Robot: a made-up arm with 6 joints.
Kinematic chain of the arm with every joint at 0, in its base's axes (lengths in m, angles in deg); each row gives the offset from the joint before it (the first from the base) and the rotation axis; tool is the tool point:
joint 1: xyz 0 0 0.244 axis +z
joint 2: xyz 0 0 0 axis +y
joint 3: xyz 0 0 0.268 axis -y
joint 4: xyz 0 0 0 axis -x
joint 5: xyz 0.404 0 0 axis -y
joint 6: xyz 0 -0.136 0 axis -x
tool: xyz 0 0 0
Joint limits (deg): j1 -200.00..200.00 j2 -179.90..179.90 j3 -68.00..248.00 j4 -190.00..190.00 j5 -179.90..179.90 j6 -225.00..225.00
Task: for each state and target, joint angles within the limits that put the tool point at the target. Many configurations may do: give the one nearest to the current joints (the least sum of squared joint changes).
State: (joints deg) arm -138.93 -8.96 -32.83 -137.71 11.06 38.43
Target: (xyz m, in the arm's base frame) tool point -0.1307 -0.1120 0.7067
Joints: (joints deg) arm -165.39 -40.73 13.15 -123.68 11.06 38.43
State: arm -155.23 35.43 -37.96 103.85 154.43 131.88
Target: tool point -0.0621 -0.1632 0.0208
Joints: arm -134.48 42.78 -66.32 120.99 154.43 131.88
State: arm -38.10 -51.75 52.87 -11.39 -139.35 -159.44
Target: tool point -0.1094 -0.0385 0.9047
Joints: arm -47.91 -20.51 74.38 -38.12 -139.35 -159.44
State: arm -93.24 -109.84 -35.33 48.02 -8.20 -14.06
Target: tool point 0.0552 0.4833 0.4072
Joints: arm -105.86 -126.86 -12.84 54.48 -8.20 -14.06
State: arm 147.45 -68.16 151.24 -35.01 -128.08 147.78
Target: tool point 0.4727 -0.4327 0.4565
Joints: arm 128.89 -56.44 128.03 -44.95 -128.08 147.78
